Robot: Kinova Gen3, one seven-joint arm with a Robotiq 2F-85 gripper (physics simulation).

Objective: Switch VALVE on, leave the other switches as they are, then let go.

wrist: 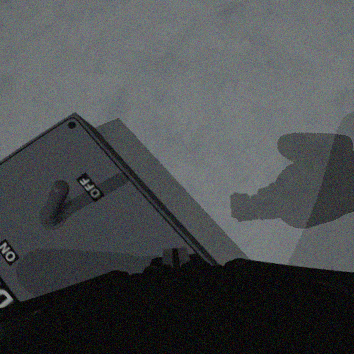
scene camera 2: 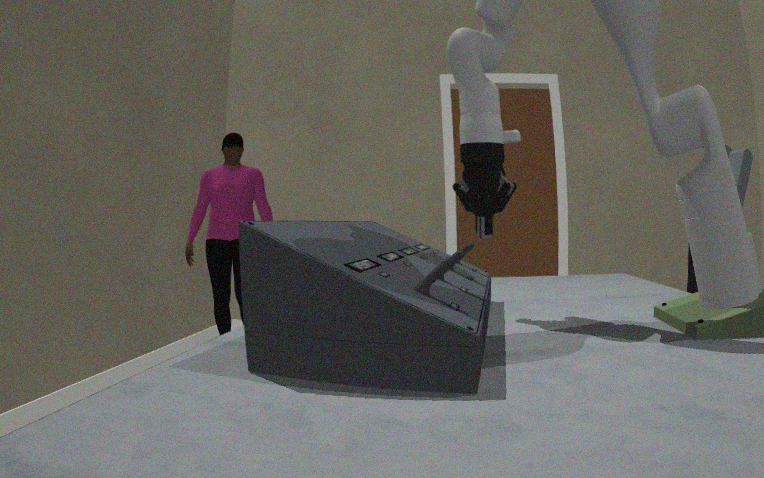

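Note:
The dark grey switch console (scene camera 2: 360, 338) (wrist: 115, 230) has a sloping top with lever switches. In the scene view one lever (scene camera 2: 447, 267) sticks up toward the console's low edge; its label cannot be read. In the wrist view a lever (wrist: 56, 200) leans away from its ON label (wrist: 7, 252), on the side of its OFF label (wrist: 90, 187); part of a name plate starting with D (wrist: 5, 297) shows. VALVE's name plate and lever do not show in the wrist view. My gripper (scene camera 2: 483, 226) (wrist: 175, 264) is shut and empty, pointing down, its tips above and slightly right of the lever's tip in the scene view.
The arm's green base (scene camera 2: 726, 324) stands on the table at the right. A person in a pink top (scene camera 2: 231, 202) stands behind the console at the left. A brown door (scene camera 2: 532, 186) is in the back wall. Arm shadows fall beside the console.

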